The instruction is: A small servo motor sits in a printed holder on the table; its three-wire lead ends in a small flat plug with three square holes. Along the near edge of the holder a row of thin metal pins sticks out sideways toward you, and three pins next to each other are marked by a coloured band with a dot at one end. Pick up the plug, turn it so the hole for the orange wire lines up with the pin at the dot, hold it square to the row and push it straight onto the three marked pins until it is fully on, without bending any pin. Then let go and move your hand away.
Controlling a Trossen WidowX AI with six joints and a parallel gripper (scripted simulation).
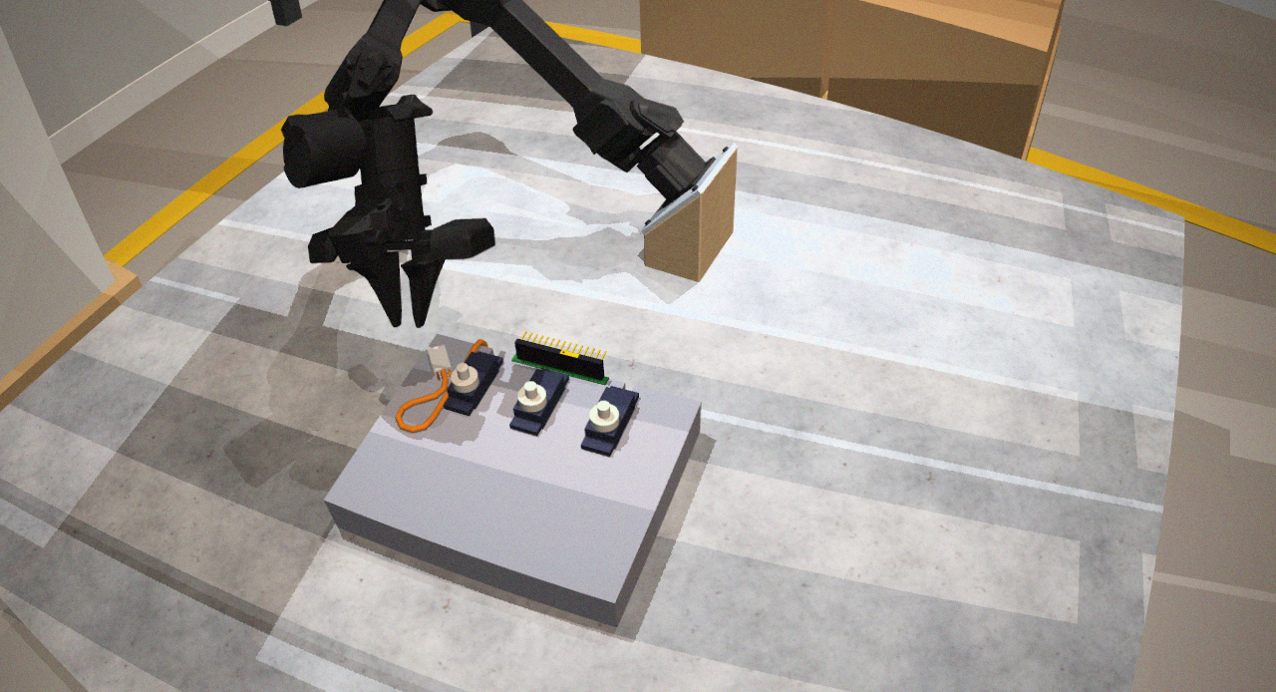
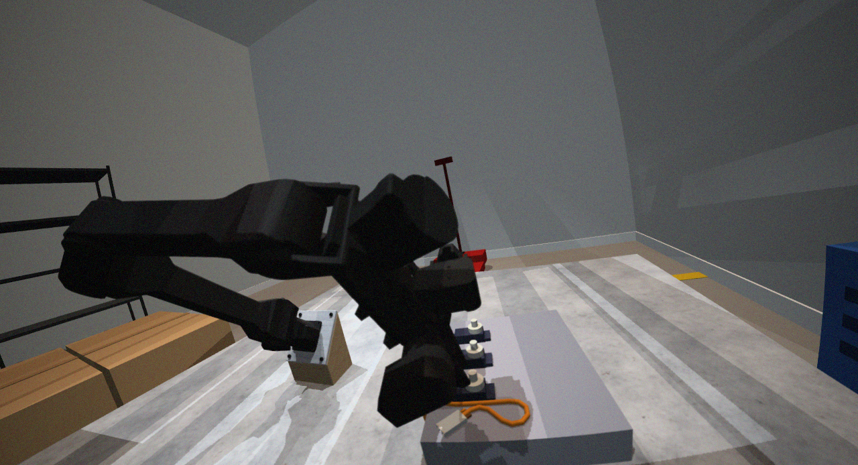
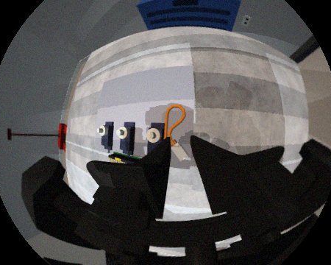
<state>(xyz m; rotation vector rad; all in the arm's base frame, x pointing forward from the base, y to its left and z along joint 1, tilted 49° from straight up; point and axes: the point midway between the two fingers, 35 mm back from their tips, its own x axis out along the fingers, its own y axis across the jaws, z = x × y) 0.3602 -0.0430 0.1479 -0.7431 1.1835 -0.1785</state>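
Now: gripper tip 80 mm past the yellow band, 130 mm to the right of it and 50 mm above it. Round my gripper tip: grey holder block: 80 mm ahead, 140 mm to the left, 100 mm below.
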